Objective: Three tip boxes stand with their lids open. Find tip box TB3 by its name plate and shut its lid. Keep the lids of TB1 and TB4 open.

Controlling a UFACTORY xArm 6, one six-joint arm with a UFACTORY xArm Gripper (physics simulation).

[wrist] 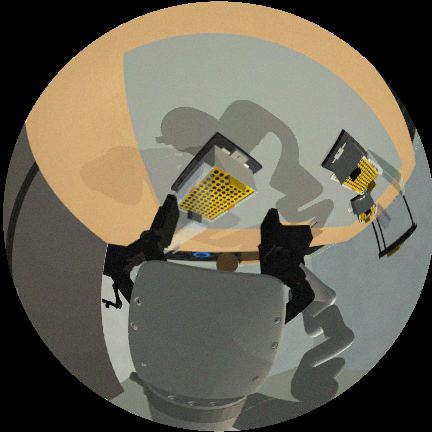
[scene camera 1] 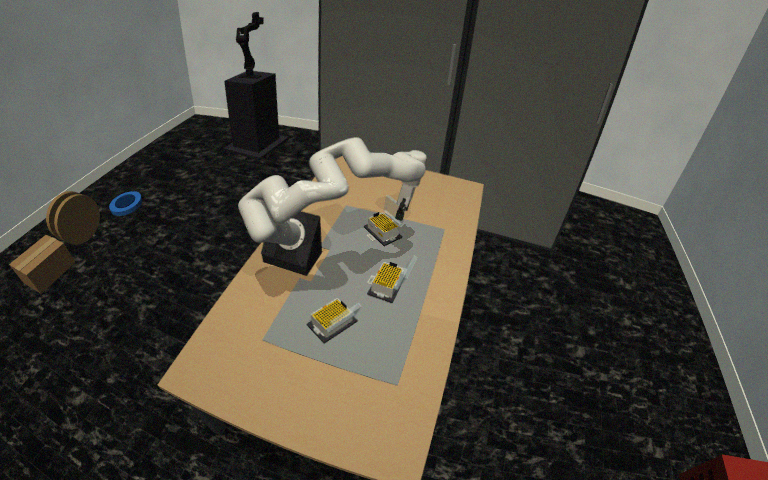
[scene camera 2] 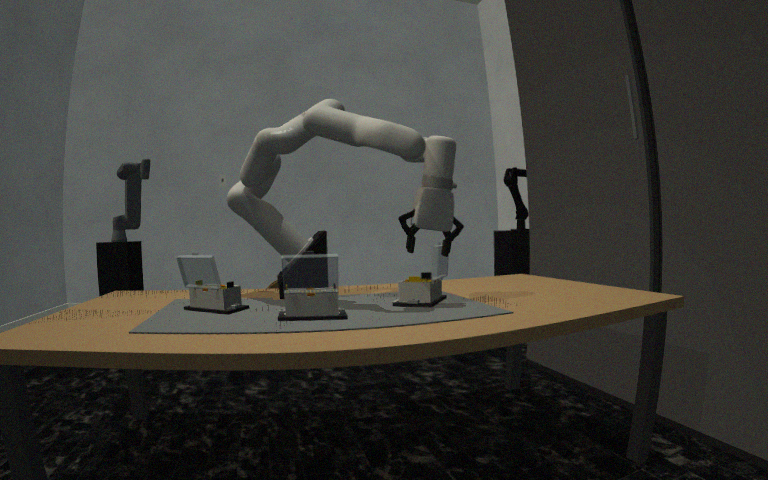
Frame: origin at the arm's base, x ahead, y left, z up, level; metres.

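Seen in the pictures: gripper, fingertip midpoint: (wrist: 221, 209) (scene camera 1: 401, 214) (scene camera 2: 427, 254); arm's base, origin of the base link: (scene camera 1: 290, 234) (scene camera 2: 300, 253).
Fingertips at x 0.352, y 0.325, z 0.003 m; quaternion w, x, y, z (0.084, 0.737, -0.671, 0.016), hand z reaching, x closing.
Observation:
Pixels of each thing's top centre, then the offset from my fingertips to it. Level surfaces: height alone.
- far box, middle of its top: (wrist: 212, 206) (scene camera 2: 420, 274) (scene camera 1: 383, 219) 0.077 m back, 0.001 m right, 0.057 m down
- middle box, middle of its top: (scene camera 2: 310, 284) (wrist: 366, 183) (scene camera 1: 388, 272) 0.064 m ahead, 0.290 m right, 0.057 m down
- grey mat, its level: 0.131 m down
- wooden table, its level: 0.134 m down
Three white tip boxes with yellow racks stand on the grey mat. The far box (scene camera 1: 384, 227) (scene camera 2: 417, 293) (wrist: 217, 192) has its clear lid (scene camera 1: 390, 204) (scene camera 2: 439, 263) raised, nearly upright. The middle box (scene camera 1: 387, 279) (scene camera 2: 310, 303) (wrist: 361, 176) has its lid (scene camera 2: 310, 271) up. The near box (scene camera 1: 332, 318) (scene camera 2: 215, 298) has its lid (scene camera 2: 198, 271) up. Name plates are too small to read. My gripper (scene camera 1: 400, 213) (scene camera 2: 428, 250) (wrist: 221, 209) is open and empty, low above the far box, one finger overlapping the top of its lid in the second scene view; contact is unclear.
The grey mat (scene camera 1: 373, 362) (scene camera 2: 169, 323) lies on the wooden table (scene camera 1: 283, 396) (scene camera 2: 594, 300). The arm's black base (scene camera 1: 291, 254) stands beside the mat. A dark cabinet (scene camera 1: 390, 73) rises behind the table's far end.

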